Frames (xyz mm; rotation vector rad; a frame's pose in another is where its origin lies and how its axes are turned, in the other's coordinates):
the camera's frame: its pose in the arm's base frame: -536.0 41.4 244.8 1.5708 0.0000 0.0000
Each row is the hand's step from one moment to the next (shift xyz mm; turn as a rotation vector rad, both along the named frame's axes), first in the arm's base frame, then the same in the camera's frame.
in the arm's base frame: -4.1 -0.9 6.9 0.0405 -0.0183 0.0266
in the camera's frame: -4.1 6.9 0.9 0.0405 0.0266 0.0183
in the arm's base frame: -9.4 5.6 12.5 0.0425 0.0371 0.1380
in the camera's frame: -9.4 12.5 -5.6 0.0425 0.1380 -0.0371
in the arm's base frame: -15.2 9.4 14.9 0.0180 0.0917 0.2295
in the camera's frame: -15.2 14.9 -9.4 0.0180 0.2295 -0.0917
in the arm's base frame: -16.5 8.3 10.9 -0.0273 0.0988 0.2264
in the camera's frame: -16.5 10.9 -8.3 -0.0273 0.2264 -0.0988
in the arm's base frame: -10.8 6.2 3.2 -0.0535 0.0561 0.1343
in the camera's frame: -10.8 3.2 -6.2 -0.0535 0.1343 -0.0561
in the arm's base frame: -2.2 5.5 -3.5 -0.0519 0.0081 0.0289
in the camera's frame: -2.2 -3.5 -5.5 -0.0519 0.0289 -0.0081
